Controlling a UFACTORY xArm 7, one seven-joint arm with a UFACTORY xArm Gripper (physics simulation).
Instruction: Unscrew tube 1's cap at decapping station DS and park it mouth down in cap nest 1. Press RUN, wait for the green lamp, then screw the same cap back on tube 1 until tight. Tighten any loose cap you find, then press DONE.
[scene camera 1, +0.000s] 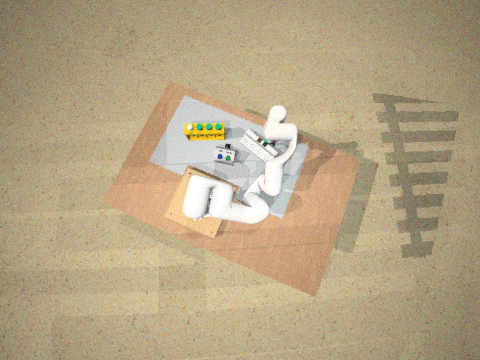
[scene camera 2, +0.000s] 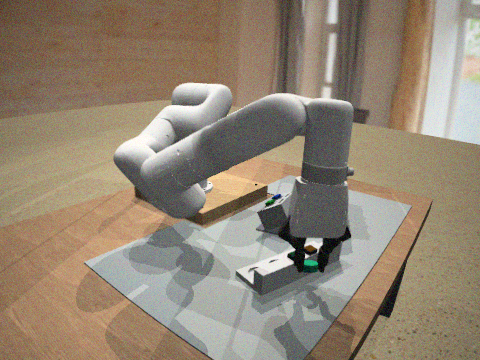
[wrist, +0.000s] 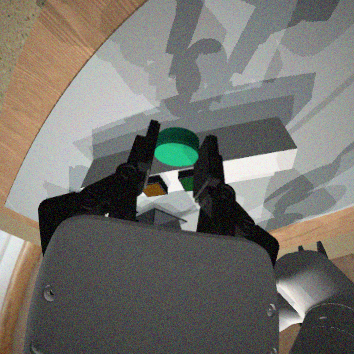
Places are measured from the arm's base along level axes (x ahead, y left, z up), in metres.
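Pixels of known places: gripper, fingertip midpoint: (scene camera 2: 309, 268) (wrist: 178, 141).
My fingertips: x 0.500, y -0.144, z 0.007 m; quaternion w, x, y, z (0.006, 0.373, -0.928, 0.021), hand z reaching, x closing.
Note:
Ahead of a thing's pixels: the offset from my fingertips to its top centre. "pt": to the spot under its first point. Level surfaces: height alone.
My gripper (scene camera 2: 311, 268) (wrist: 178, 141) is shut on a green cap @[dx -0.004, dy +0.004, dz +0.012 m] (scene camera 2: 311, 265) (wrist: 176, 154), one finger on each side. The cap is at the long back wall of a white block @[dx -0.061, dy +0.034, dz +0.013 m] (scene camera 1: 256, 149) (scene camera 2: 280, 276) (wrist: 260, 161); whether they touch I cannot tell. The block has several round marks, an amber square @[pt dx -0.028, dy +0.047, dz +0.013 m] (scene camera 2: 310, 248) (wrist: 155, 189) and a dark green square @[pt dx -0.036, dy +0.011, dz +0.013 m] (wrist: 188, 183). A yellow rack @[dx -0.129, dy +0.346, dz +0.063 m] (scene camera 1: 205, 133) holds three green-topped tubes and a white-topped one @[pt dx -0.169, dy +0.413, dz +0.079 m] (scene camera 1: 189, 127) at its left end. A control box @[dx -0.198, dy +0.185, dz +0.044 m] (scene camera 1: 224, 151) (scene camera 2: 273, 218) has a blue button @[dx -0.225, dy +0.201, dz +0.035 m] (scene camera 1: 220, 156) (scene camera 2: 276, 197) and a green button @[dx -0.213, dy +0.157, dz +0.035 m] (scene camera 1: 228, 158) (scene camera 2: 270, 202).
The arm's base stands on a wooden board (scene camera 1: 215, 227) (scene camera 2: 230, 202). A grey mat @[dz -0.040 m] (scene camera 1: 172, 145) (scene camera 2: 165, 305) lies on the wooden table @[dz -0.043 m] (scene camera 1: 280, 250) under the rack, the control box and the white block. The arm reaches over the mat's right part in scene camera 1.

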